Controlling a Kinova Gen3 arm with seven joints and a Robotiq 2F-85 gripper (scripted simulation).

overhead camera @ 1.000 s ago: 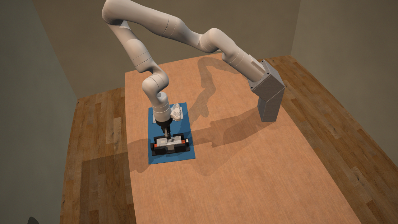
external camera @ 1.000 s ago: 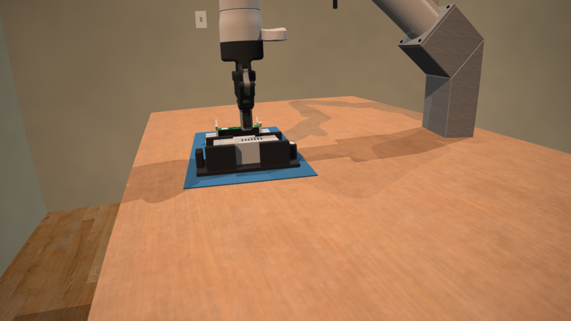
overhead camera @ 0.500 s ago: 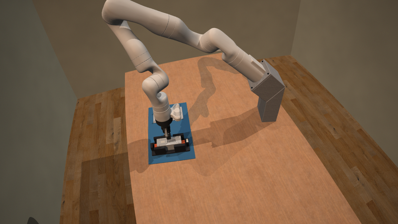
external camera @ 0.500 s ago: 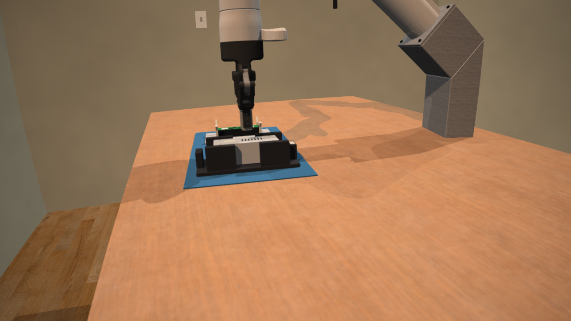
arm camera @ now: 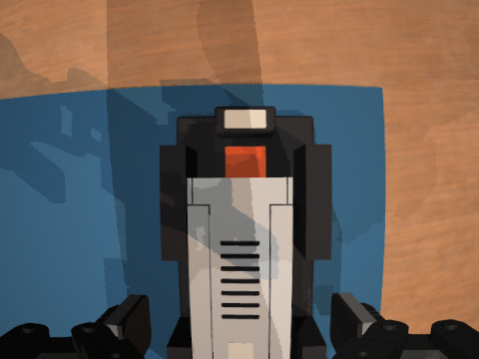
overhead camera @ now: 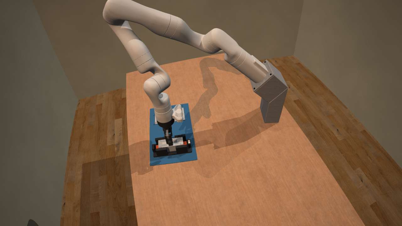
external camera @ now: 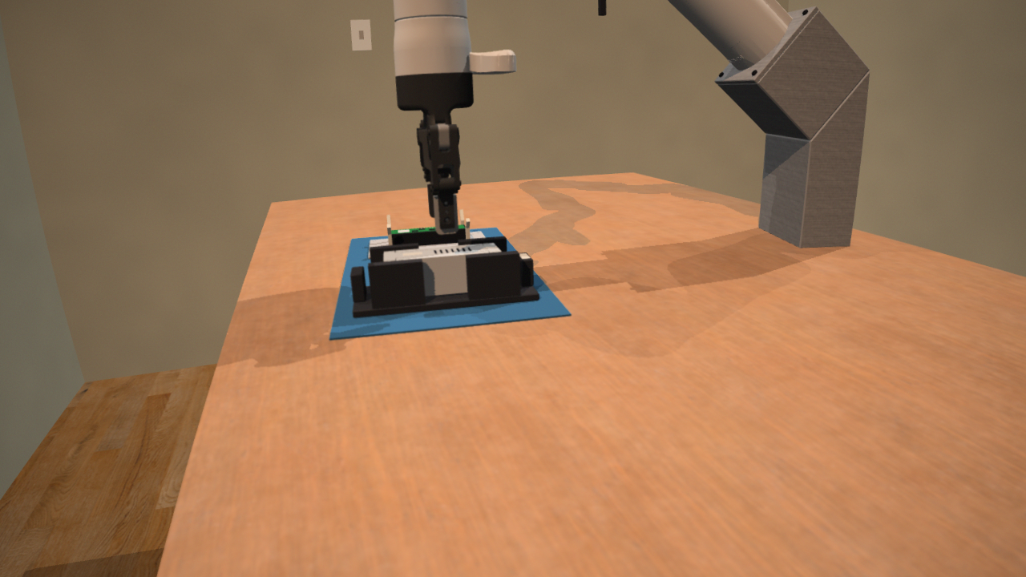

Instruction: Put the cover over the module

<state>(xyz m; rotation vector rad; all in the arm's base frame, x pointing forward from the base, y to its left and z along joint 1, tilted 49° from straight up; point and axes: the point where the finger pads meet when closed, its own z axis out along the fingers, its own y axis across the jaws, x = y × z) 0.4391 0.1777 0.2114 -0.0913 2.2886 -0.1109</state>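
Now: hand 60 mm above the light grey cover.
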